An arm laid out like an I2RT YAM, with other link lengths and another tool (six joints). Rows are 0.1 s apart.
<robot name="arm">
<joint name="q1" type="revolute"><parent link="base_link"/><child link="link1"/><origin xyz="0 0 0.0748" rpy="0 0 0"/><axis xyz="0 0 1"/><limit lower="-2.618" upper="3.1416"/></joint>
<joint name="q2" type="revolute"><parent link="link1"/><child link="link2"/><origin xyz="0.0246 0.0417 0.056" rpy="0 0 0"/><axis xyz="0 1 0"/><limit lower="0" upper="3.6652"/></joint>
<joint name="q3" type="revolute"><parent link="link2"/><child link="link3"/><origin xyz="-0.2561 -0.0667 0" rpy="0 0 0"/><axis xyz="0 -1 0"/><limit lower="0" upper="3.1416"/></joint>
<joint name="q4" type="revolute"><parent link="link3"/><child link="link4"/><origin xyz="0.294 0.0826 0.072" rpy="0 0 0"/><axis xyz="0 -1 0"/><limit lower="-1.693" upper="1.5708"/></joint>
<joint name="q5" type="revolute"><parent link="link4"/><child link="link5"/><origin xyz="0.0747 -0.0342 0.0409" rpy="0 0 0"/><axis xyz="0 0 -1"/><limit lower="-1.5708" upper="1.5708"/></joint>
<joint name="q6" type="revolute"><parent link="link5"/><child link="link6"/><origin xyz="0.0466 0 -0.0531" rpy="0 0 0"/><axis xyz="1 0 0"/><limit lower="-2.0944" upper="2.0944"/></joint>
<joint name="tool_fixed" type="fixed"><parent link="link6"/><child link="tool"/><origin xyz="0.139 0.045 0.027" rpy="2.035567 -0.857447 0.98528"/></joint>
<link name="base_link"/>
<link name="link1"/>
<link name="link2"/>
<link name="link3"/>
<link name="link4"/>
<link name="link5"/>
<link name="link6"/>
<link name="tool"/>
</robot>
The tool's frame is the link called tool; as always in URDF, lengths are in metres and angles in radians.
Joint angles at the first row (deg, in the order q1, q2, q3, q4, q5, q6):
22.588 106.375 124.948 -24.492 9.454 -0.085
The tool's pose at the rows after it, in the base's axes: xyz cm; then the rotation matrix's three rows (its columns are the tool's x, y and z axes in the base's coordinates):
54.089 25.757 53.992; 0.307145 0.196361 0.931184; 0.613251 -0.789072 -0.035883; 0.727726 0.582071 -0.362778
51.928 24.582 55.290; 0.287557 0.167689 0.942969; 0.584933 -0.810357 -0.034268; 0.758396 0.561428 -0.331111
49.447 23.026 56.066; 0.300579 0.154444 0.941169; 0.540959 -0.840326 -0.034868; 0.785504 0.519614 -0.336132
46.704 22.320 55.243; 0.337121 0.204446 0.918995; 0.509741 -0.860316 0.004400; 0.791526 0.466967 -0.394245
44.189 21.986 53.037; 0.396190 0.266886 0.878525; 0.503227 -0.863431 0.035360; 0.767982 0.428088 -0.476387
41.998 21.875 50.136; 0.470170 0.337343 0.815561; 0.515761 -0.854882 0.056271; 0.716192 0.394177 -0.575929
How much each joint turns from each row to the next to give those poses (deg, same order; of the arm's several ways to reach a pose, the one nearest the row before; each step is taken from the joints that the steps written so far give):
0.082 -4.409 -4.067 1.180 2.297 1.070
-0.020 -5.968 -6.650 3.058 0.540 1.068
-0.030 -6.011 -5.371 -0.345 0.932 2.821
0.193 -5.634 -4.682 -3.993 -1.349 3.971
0.471 -4.928 -4.481 -5.427 -1.331 3.024
0.481 -3.260 -2.636 -7.222 -1.555 2.327

